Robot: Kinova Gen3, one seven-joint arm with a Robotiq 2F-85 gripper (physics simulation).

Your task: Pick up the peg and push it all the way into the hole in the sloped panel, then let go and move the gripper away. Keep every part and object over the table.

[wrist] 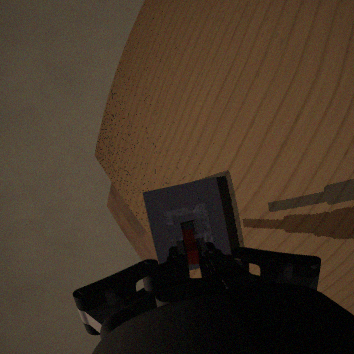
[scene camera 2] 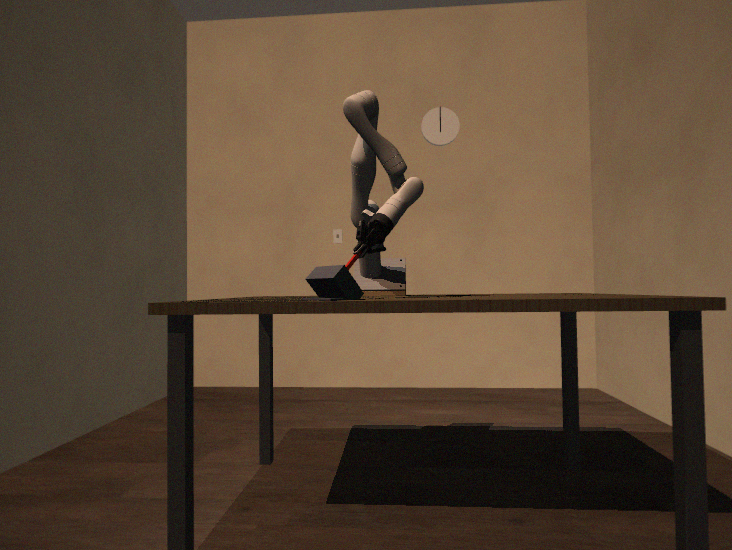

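Where they show: gripper, between the fingertips: (wrist: 190, 248) (scene camera 2: 356, 255); arm's base, origin of its link: (scene camera 2: 370, 271).
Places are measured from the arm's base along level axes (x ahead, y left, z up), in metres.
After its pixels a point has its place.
Observation:
The red peg (scene camera 2: 351, 260) @(x 0.589, y -0.033, z 0.013 m) (wrist: 190, 246) @(x 0.562, y -0.018, z 0.034 m) is tilted, and a length of it shows between the fingertips and the panel. My gripper (scene camera 2: 358, 252) @(x 0.569, y -0.019, z 0.029 m) (wrist: 190, 248) @(x 0.569, y -0.019, z 0.029 m) is shut on the peg, up and to the right of the panel in the scene view. The dark grey block with the sloped panel (scene camera 2: 334, 283) @(x 0.701, y -0.071, z -0.057 m) (wrist: 167, 205) @(x 0.603, y -0.105, z -0.029 m) stands on the table. In the wrist view the peg's far end is at the dark hole near the middle of the panel face. How deep it sits, if at all, is hidden.
The wooden table (scene camera 2: 473, 304) @(x 0.787, y 0.292, z -0.116 m) (wrist: 260, 100) @(x 0.419, y -0.084, z -0.104 m) has its edge left of the block in the wrist view. The robot's base plate (scene camera 2: 393, 277) @(x 0.038, y 0.098, z -0.027 m) is behind the block. Arm shadows fall on the table at the right of the wrist view.

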